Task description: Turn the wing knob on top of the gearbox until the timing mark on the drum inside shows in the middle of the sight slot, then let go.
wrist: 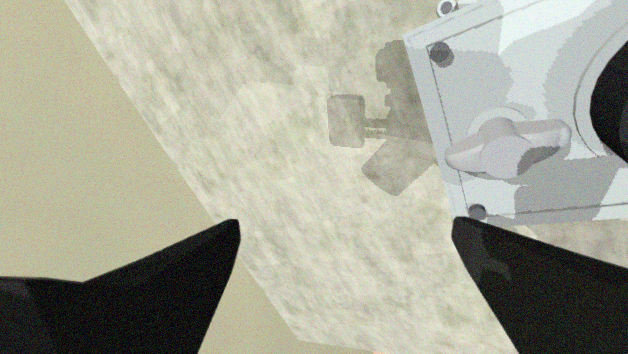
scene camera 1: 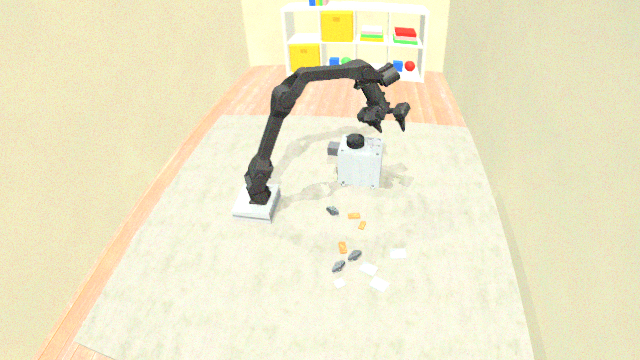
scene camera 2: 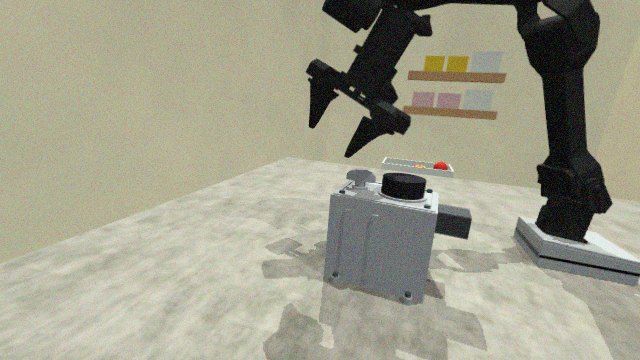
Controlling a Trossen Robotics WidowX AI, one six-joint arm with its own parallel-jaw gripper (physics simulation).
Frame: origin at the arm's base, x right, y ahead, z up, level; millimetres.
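Seen in the pictures: gripper, fingertip midpoint: (wrist: 345,228) (scene camera 1: 392,132) (scene camera 2: 327,141); arm's base at its link origin: (scene camera 1: 260,198) (scene camera 2: 559,232).
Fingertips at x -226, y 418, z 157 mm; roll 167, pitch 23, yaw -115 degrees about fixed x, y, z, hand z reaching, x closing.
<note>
Offsets run from my fingertips to a thing's top centre. "spot": to the spot under its first point. Level surfaces: height alone.
The light grey gearbox @(dx -3, dy -129, dz -33 mm) (scene camera 1: 359,167) (scene camera 2: 381,245) (wrist: 545,190) stands upright on the mat. The pale grey wing knob @(dx -1, dy -61, dz -37 mm) (scene camera 2: 360,177) (wrist: 507,145) sits on its top near one edge, beside a round black cap @(spot: dx +19, dy -126, dz -40 mm) (scene camera 1: 355,141) (scene camera 2: 403,186) (wrist: 612,102). My gripper (scene camera 1: 392,130) (scene camera 2: 329,142) (wrist: 345,228) is open and empty, tilted, above the gearbox and off to the side of the knob. In the wrist view the knob lies ahead of the right fingertip, outside the gap between the fingers. The sight slot and the timing mark cannot be made out in these views.
A dark block @(spot: dx +16, dy -204, dz -81 mm) (scene camera 1: 333,148) (scene camera 2: 453,221) sticks out from the gearbox's side towards the arm's base (scene camera 1: 256,204) (scene camera 2: 575,250). Orange pieces @(dx +214, dy -102, dz -199 mm) (scene camera 1: 354,216), dark grey pieces @(dx +383, dy -76, dz -177 mm) (scene camera 1: 354,255) and white cards @(dx +465, dy +7, dz -202 mm) (scene camera 1: 379,284) lie on the mat @(dz -205 mm) (scene camera 1: 225,280). A white tray (scene camera 2: 392,164) stands behind the gearbox.
</note>
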